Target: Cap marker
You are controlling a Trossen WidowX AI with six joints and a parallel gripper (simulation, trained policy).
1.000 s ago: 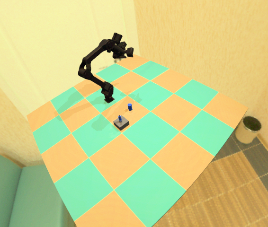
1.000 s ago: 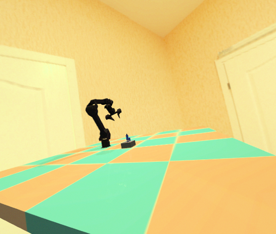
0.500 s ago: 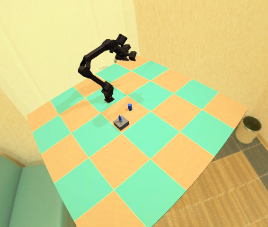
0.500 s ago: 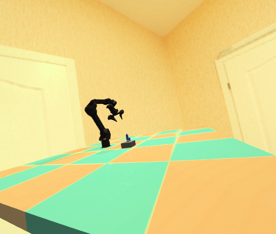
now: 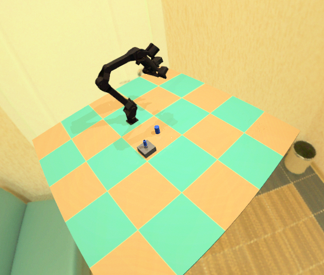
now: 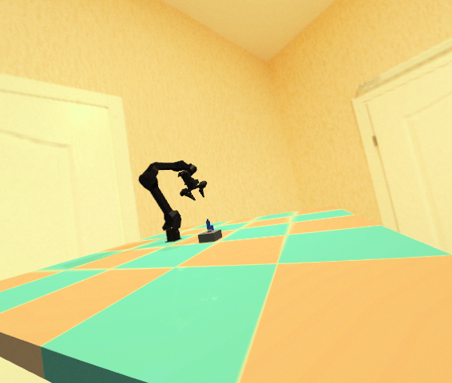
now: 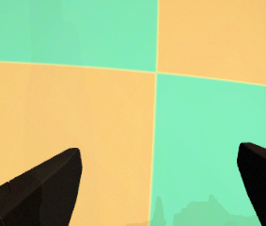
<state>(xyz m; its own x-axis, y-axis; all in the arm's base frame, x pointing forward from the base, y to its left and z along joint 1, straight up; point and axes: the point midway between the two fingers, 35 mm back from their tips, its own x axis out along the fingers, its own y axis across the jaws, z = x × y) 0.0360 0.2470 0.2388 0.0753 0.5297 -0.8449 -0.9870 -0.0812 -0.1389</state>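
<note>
My gripper tip is now 17 cm short of the blue cap, 22 cm to the left of it and 19 cm above it. Also, from my gripper tip: dark grey holder block: 24 cm ahead, 35 cm to the right, 19 cm below.
</note>
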